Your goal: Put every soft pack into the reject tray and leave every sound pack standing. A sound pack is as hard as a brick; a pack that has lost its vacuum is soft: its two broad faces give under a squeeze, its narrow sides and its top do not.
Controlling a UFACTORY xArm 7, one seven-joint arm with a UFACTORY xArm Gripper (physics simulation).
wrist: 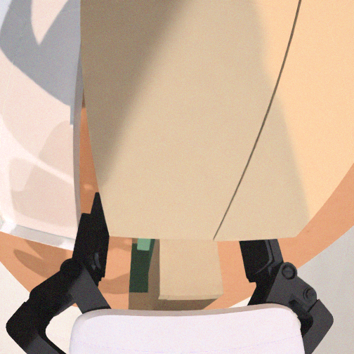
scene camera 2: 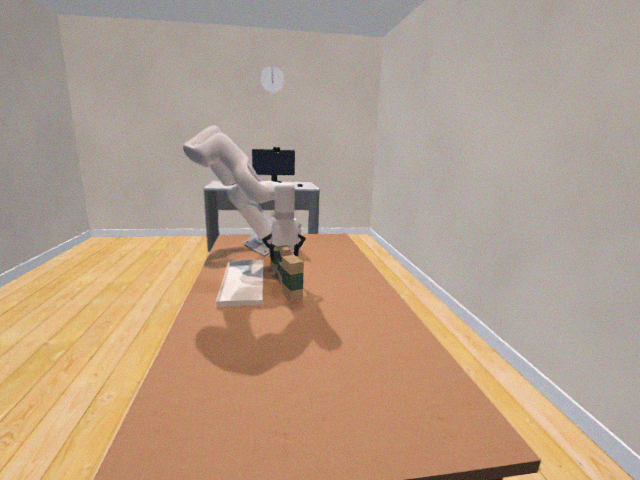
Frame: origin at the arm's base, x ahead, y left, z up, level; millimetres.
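Seen in the pictures: arm's base, origin of its link: (scene camera 2: 267,234).
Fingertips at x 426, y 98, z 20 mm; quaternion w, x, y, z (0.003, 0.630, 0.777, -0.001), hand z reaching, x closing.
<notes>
Pixels of each thing's top centre, then the offset from my fingertips to it. Level surfaces: height alone.
- nearest pack, centre of its top: (scene camera 2: 289,275) 166 mm ahead, 24 mm left, 6 mm down
- white reject tray, centre of its top: (scene camera 2: 243,277) 41 mm ahead, 156 mm right, 65 mm down
- brown table, height of its surface: 87 mm down
My gripper (scene camera 2: 284,252) (wrist: 180,213) is open and points down over the packs, its black fingers apart, holding nothing. In the scene view the nearest pack (scene camera 2: 292,280), tan with a dark green band, stands upright. Behind it more tan and green packs (scene camera 2: 275,259) show in part, at and below the fingers. In the wrist view a large tan pack surface (wrist: 190,125) with a dark seam fills the middle and hides part of the fingers. A smaller tan pack (wrist: 190,270) and a green-banded pack (wrist: 140,272) show below it, between the fingers. Softness cannot be seen.
The white reject tray (scene camera 2: 239,303) (wrist: 76,165) lies left of the packs, close beside them; no pack shows in its visible part. The brown table (scene camera 2: 330,392) extends toward the scene camera, with the arm's shadow across it. A desk (scene camera 2: 210,217) with a monitor (scene camera 2: 273,162) stands behind.
</notes>
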